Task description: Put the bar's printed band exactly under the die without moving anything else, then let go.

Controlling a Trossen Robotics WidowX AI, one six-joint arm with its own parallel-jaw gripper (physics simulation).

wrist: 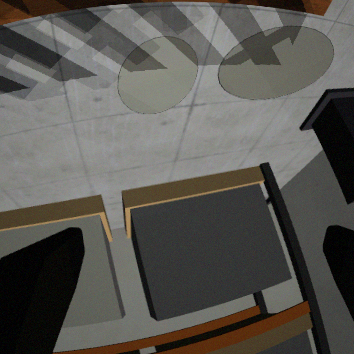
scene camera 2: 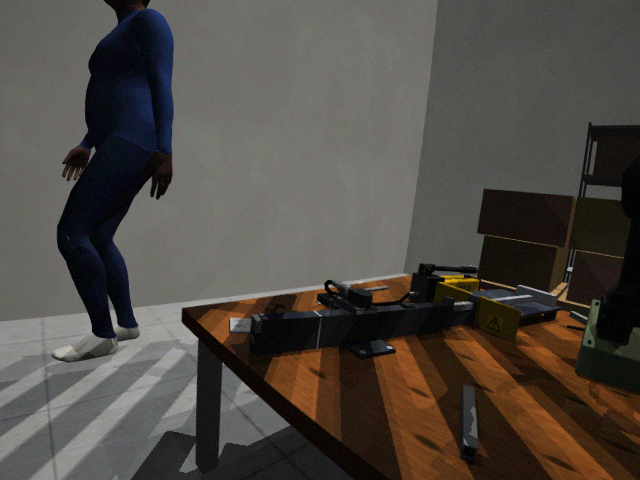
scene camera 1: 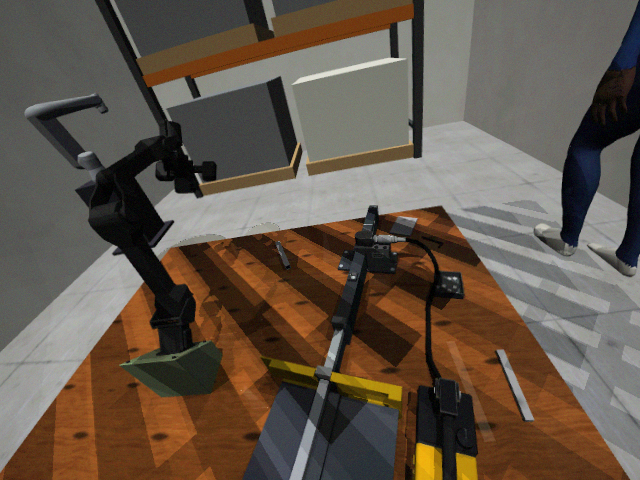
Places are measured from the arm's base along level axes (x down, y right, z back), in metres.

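Pixels of known places: gripper, fingertip midpoint: (wrist: 209, 241) (scene camera 1: 195, 179); arm's base, link origin: (scene camera 2: 613, 329) (scene camera 1: 176, 350).
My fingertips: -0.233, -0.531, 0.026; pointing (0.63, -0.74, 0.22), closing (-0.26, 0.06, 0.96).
Note:
Ahead of a thing's pixels: the offset from my fingertips to its top centre, as dx, dy, dz. "pt": to the spot under its first point. Level surfaces: height alone.
A long grey bar (scene camera 1: 311, 421) runs along the wooden table @[dx +0.348] (scene camera 1: 223, 305) (scene camera 2: 385, 400), through a yellow guard (scene camera 1: 361, 385) (scene camera 2: 495, 318) and into a dark guide rail (scene camera 1: 350, 295) (scene camera 2: 294, 330). Its pale far end @[pt +0.342, +0.034, -0.735] (scene camera 1: 404, 223) (scene camera 2: 239, 325) sticks out past the rail. A thin pale line (scene camera 2: 318, 329) crosses the rail; I cannot tell if it is the band. The die block (scene camera 1: 372, 250) (scene camera 2: 358, 297) sits on the rail with a metal plug. My gripper (scene camera 1: 194, 180) (wrist: 209, 241) is open and empty. It is raised high at the table's far left, pointing at the shelves, far from the bar.
A small dark bar @[+0.328, +0.091, -0.234] (scene camera 1: 282, 254) (scene camera 2: 469, 421) and a grey strip @[+0.339, +0.664, -0.769] (scene camera 1: 514, 385) lie loose. A cable @[pt +0.337, +0.443, -0.676] (scene camera 1: 429, 305) joins the die to a black-yellow unit @[pt +0.215, +0.771, -0.572] (scene camera 1: 447, 438); a black button box @[pt +0.346, +0.380, -0.761] (scene camera 1: 449, 285) lies beside it. A shelf rack (scene camera 1: 418, 95) stands behind. A person in blue (scene camera 2: 128, 119) stands nearby.

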